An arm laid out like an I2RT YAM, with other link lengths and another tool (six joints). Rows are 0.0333 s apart.
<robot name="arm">
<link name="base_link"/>
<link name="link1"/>
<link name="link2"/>
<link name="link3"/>
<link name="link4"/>
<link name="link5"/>
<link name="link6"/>
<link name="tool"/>
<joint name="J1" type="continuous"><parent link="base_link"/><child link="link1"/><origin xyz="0 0 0.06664"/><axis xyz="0 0 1"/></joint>
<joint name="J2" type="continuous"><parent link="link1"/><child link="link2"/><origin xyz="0.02 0.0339 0.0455"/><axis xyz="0 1 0"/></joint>
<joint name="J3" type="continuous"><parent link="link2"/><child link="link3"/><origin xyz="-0.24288 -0.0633 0"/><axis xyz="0 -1 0"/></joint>
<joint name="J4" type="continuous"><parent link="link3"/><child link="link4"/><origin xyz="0.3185 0.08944 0.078"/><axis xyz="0 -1 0"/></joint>
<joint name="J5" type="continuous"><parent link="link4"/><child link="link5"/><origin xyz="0.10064 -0.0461 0.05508"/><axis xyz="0 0 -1"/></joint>
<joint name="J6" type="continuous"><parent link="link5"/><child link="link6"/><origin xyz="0.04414 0 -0.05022"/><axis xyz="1 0 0"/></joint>
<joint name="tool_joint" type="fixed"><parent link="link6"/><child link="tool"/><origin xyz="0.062 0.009 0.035" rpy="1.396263 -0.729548 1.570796"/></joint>
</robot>
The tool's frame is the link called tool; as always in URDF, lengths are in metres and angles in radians. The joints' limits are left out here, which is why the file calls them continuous.
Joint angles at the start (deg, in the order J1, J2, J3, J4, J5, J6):
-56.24 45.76 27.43 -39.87 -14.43 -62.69
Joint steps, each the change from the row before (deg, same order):
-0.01 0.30 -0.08 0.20 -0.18 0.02
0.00 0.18 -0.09 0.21 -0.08 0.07
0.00 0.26 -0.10 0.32 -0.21 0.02
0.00 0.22 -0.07 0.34 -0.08 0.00
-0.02 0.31 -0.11 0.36 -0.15 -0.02
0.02 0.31 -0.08 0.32 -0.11 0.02
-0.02 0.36 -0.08 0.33 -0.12 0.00
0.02 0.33 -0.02 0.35 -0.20 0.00
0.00 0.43 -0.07 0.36 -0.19 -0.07
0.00 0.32 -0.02 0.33 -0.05 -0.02
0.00 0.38 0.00 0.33 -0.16 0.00
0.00 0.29 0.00 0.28 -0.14 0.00
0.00 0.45 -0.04 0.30 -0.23 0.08
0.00 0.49 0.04 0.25 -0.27 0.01
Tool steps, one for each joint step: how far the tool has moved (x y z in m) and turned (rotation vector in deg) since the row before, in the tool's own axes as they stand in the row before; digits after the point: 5 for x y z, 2 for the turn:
0.00014 -0.00086 0.00122 0.10 0.21 0.11
-0.00001 -0.00053 0.00093 0.03 0.08 0.10
0.00012 -0.00047 0.00118 -0.04 0.20 0.07
-0.00016 -0.00016 0.00102 -0.07 0.06 0.00
-0.00010 -0.00069 0.00139 0.00 0.15 0.04
0.00003 -0.00058 0.00133 0.02 0.13 0.05
-0.00016 -0.00077 0.00145 0.06 0.13 0.07
0.00008 -0.00006 0.00115 -0.07 0.20 0.02
0.00004 -0.00084 0.00161 0.06 0.23 0.01
-0.00025 -0.00024 0.00116 -0.01 0.05 -0.01
-0.00009 -0.00022 0.00124 -0.01 0.16 0.04
-0.00007 -0.00007 0.00094 -0.04 0.13 0.03
0.00009 -0.00081 0.00154 0.09 0.25 0.18
0.00013 -0.00051 0.00137 0.08 0.30 0.12

